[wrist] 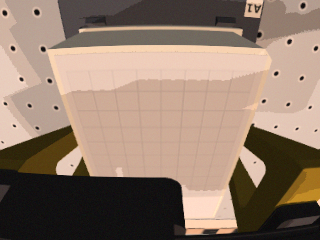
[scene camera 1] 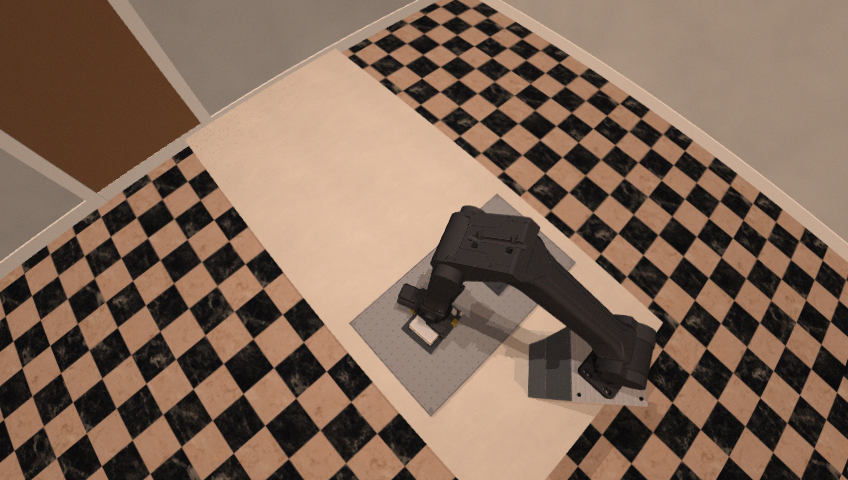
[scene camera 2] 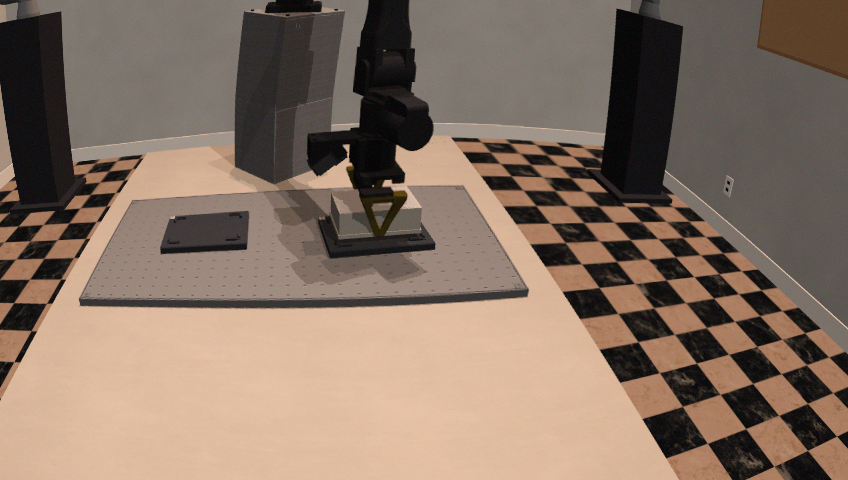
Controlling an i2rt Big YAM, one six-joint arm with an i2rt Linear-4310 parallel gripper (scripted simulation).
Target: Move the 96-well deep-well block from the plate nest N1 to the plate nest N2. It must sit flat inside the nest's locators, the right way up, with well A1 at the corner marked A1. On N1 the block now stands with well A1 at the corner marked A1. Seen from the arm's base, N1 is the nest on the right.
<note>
I see my gripper [scene camera 2: 372, 223], a white 96-well deep-well block [scene camera 2: 347, 214] and a dark plate nest N2 [scene camera 2: 365, 246].
The white 96-well deep-well block shows as well in the wrist view [wrist: 177, 101]. My gripper also shows in the wrist view [wrist: 160, 120].
</note>
